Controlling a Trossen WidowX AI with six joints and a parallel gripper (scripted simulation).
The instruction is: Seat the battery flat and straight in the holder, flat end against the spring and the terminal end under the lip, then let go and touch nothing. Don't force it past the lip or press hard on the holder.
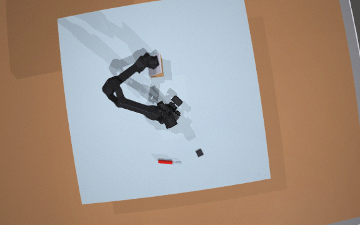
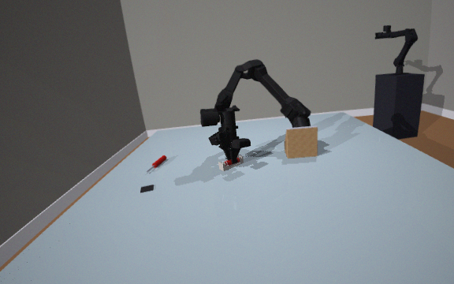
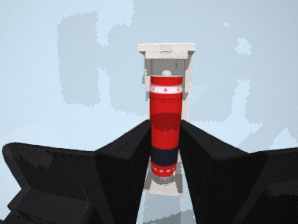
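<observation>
My gripper tip is 1 cm below the battery. Also, from my gripper tip: red-handled screwdriver: 33 cm ahead, 9 cm to the right; then black square block: 32 cm ahead, 11 cm to the left, 1 cm below.
</observation>
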